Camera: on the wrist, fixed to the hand. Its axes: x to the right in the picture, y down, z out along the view.
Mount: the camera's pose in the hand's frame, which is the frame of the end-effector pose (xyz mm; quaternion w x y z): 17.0 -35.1 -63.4 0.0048 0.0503 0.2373 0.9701
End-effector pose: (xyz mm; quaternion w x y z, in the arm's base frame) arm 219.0 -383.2 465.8 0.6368 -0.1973 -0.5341 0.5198
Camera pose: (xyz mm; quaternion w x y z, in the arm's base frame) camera 289.1 -362.5 479.9 0.3646 0.6104 -0.3661 -0.6003
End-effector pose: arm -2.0 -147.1 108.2 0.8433 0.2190 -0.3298 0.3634
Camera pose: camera 58.6 -123.0 72.3 0.2813 0.3627 -0.0044 -0.8884
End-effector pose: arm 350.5 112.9 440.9 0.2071 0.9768 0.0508 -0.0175
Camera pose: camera 364.5 172.1 483.7 0.0432 -0.0685 0.8991 -0.4301
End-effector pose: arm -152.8 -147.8 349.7 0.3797 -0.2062 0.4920 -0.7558
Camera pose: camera -219.9 -115.8 352.9 0.6287 0.6748 0.2545 0.2910
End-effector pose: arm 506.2 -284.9 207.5 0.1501 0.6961 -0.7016 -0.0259
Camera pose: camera 556.1 -291.7 262.3 0.1573 -0.6636 -0.6444 0.3460
